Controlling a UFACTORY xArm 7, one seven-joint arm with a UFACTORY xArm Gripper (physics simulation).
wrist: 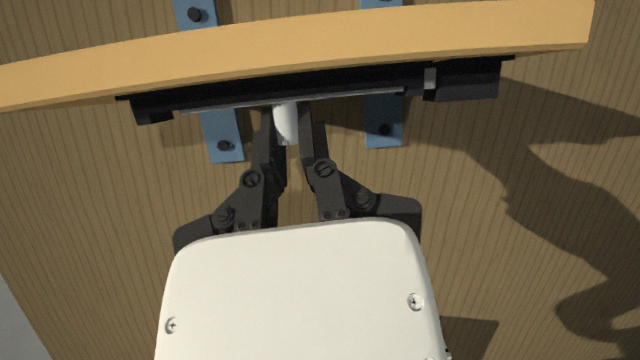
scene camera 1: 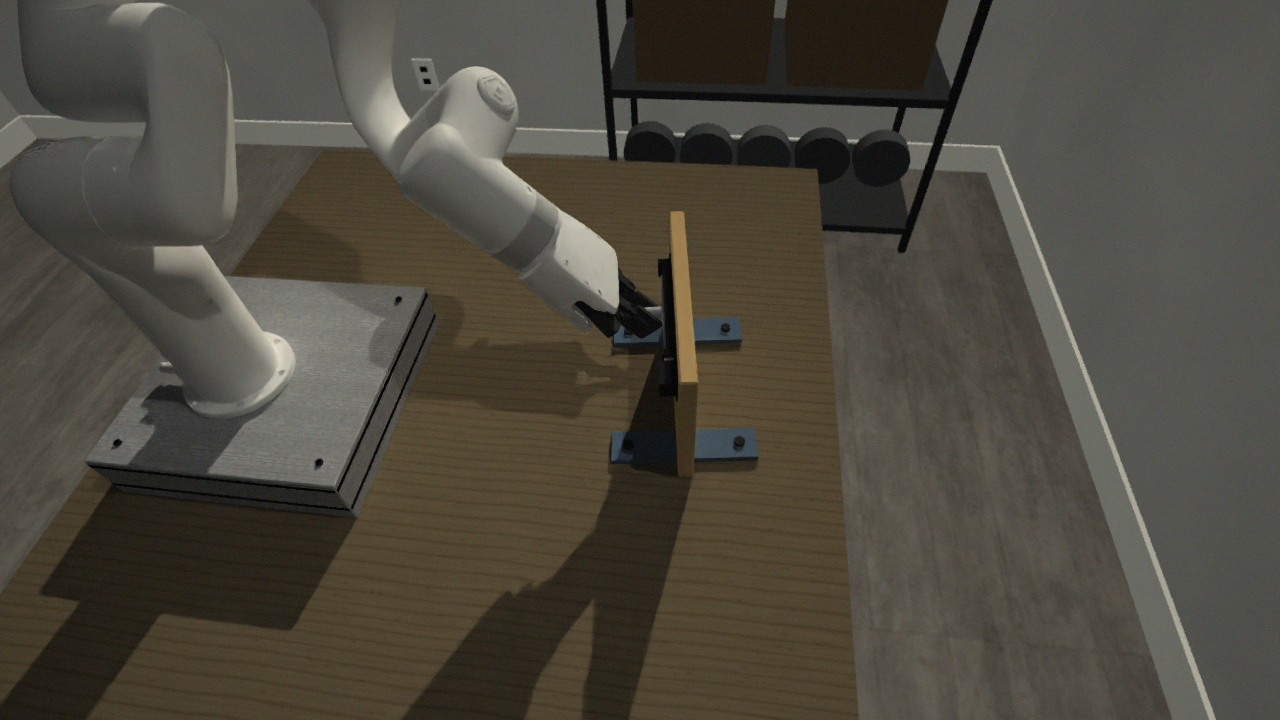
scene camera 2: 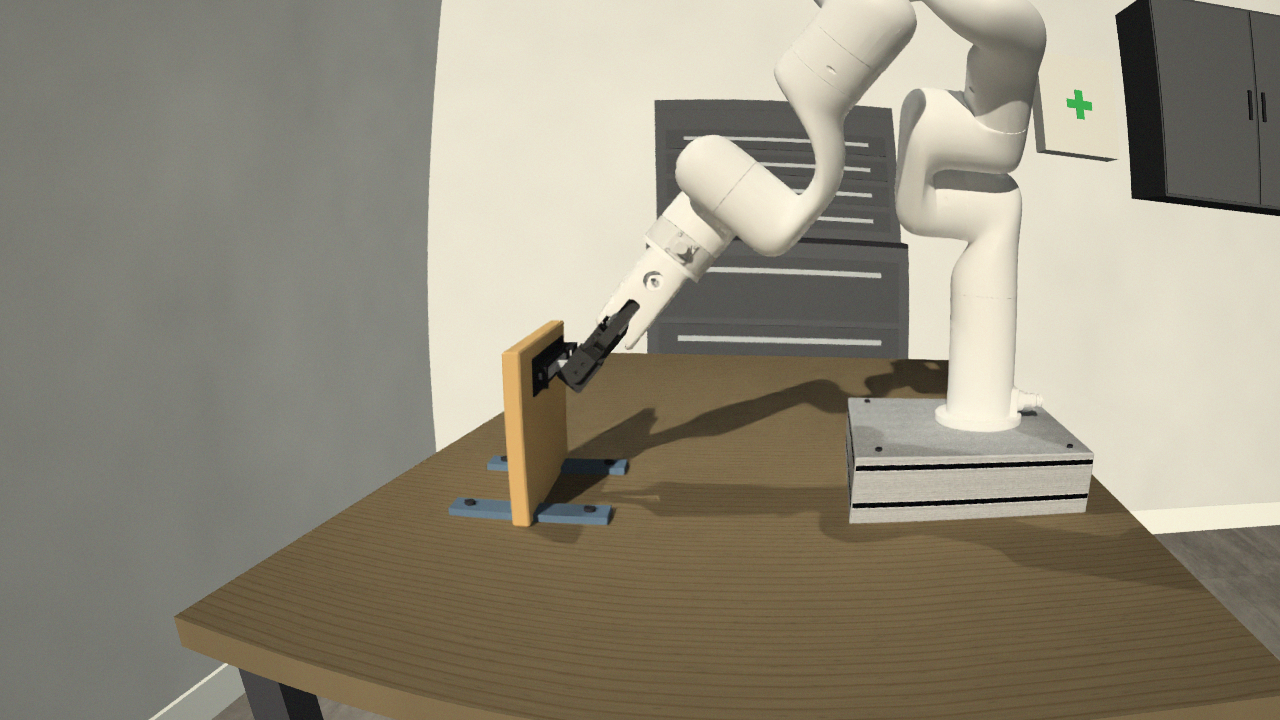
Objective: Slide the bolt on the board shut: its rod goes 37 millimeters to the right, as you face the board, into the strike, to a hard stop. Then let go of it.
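Frame: origin at the arm's base, x right, y ahead, z up, level; centimetres.
Seen in the pictures: gripper, fingertip midpoint: point(wrist: 290, 120) point(scene camera 1: 651, 323) point(scene camera 2: 568, 382); arm's base at its link origin: point(scene camera 1: 242, 376) point(scene camera 2: 978, 420).
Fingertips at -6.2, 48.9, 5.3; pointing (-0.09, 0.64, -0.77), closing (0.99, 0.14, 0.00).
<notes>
Pixels of each thing's top centre, then the offset from my fingertips to it, as dx, dy, dz. "spot": a spot on its surface instead. Level surfaces: height alone.
- upright wooden board at its top centre: point(wrist: 254, 47) point(scene camera 2: 536, 334) point(scene camera 1: 681, 286) -0.6, +3.3, +5.3
- black slide bolt at its top centre: point(wrist: 314, 111) point(scene camera 1: 657, 311) point(scene camera 2: 563, 346) +1.5, +0.9, +3.7
- bolt's white knob at its top centre: point(wrist: 285, 124) point(scene camera 2: 566, 359) point(scene camera 1: 652, 308) +0.0, +0.1, +2.5
- rod at a spot on its surface: point(wrist: 429, 79) spot: +7.3, +2.4, +2.3
- black strike block at a spot on its surface: point(wrist: 467, 80) spot: +8.9, +2.3, +2.9
- wooden table at its surface level: dz -12.3
The upright wooden board point(scene camera 1: 682, 304) point(scene camera 2: 528, 438) point(wrist: 300, 45) carries a black slide bolt point(wrist: 225, 92) on the side facing the arm. In the wrist view, the bolt's white knob point(wrist: 286, 125) stands out between the two fingertips. My gripper point(scene camera 1: 656, 320) point(scene camera 2: 571, 368) point(wrist: 290, 120) is shut on this knob, close to the board. A short pale piece of the rod point(wrist: 429, 79) shows in the gap beside the black strike block point(wrist: 467, 80) at the right. How deep the rod's end sits in the strike is hidden.
Two blue feet point(scene camera 1: 726, 444) point(scene camera 2: 581, 513) point(wrist: 383, 117) hold the board on the wooden table point(scene camera 1: 501, 537) point(scene camera 2: 716, 582). The arm's grey base block point(scene camera 1: 268, 447) point(scene camera 2: 966, 483) stands on the arm's side of the board. A drawer cabinet point(scene camera 2: 787, 308) stands behind the table.
</notes>
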